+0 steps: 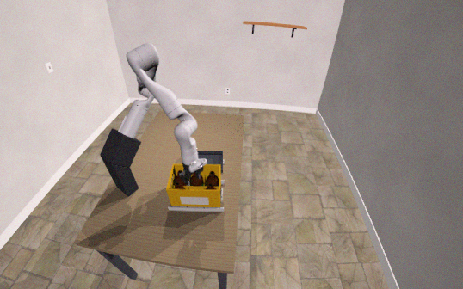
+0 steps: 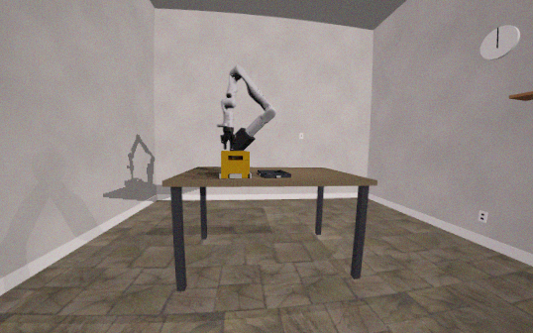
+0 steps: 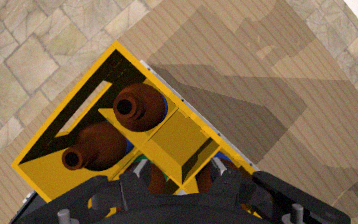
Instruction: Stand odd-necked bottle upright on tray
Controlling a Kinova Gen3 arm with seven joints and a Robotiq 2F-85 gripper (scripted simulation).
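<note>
Right now my hand is 12 cm above the yellow crate, 4 cm to the right of it and 1 cm past it. Also, from my hand: dark grey tray (33 cm to the left, 19 cm below, 3 cm behind).
</note>
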